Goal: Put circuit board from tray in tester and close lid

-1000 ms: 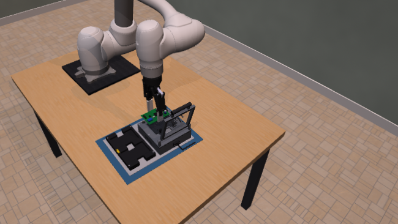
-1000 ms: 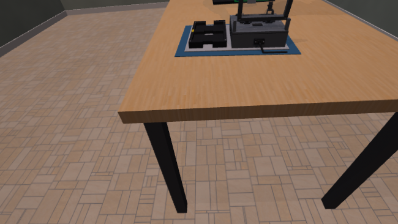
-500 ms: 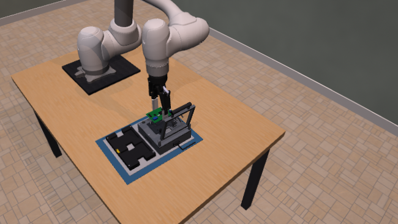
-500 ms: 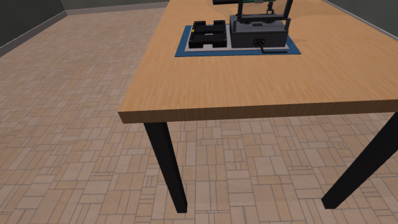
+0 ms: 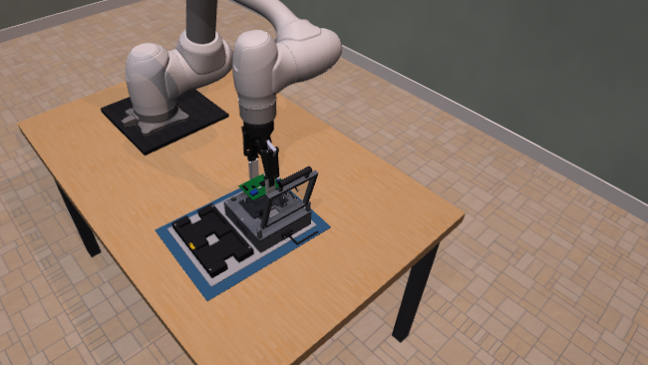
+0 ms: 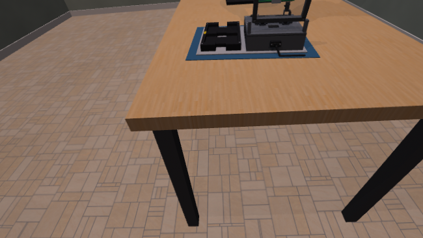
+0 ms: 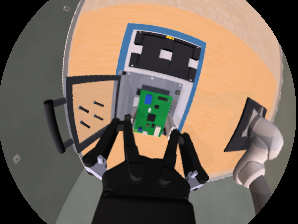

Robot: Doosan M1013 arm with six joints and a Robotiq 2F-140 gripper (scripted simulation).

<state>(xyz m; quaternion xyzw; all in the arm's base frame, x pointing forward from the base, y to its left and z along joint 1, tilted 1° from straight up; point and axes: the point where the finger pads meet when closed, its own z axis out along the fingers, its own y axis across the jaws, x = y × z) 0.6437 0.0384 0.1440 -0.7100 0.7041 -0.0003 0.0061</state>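
Now: hand 20 mm above the green circuit board. The rest, counted from my hand: latch hook: 60 mm behind, 60 mm to the left, 70 mm below; lid: 130 mm ahead, 30 mm above.
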